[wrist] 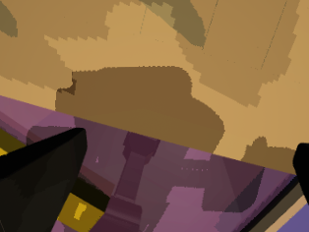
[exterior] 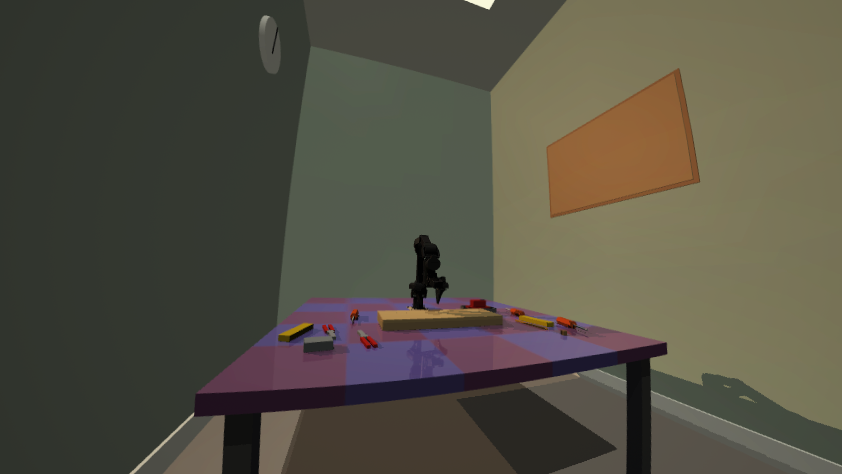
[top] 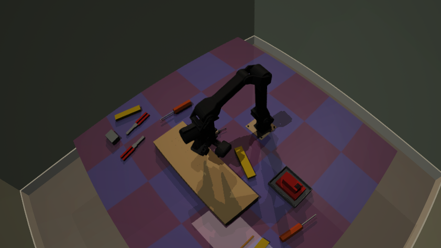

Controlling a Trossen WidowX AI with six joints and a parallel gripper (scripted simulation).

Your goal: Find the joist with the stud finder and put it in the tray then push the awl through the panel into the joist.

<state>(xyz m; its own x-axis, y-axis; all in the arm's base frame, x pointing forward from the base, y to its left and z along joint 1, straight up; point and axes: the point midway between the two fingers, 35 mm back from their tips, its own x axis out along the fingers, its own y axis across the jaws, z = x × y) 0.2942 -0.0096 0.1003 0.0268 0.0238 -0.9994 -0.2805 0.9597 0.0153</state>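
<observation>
Right now the awl is 100 mm to the right of my gripper tip, 100 mm behind it and 60 mm below it. The rest, counted from my gripper tip: stud finder 350 mm to the left, 180 mm behind, 20 mm below; then grey tray 330 mm to the left, 180 mm behind, 50 mm below; then grey block 410 mm to the right, 360 mm ahead, 60 mm below.
</observation>
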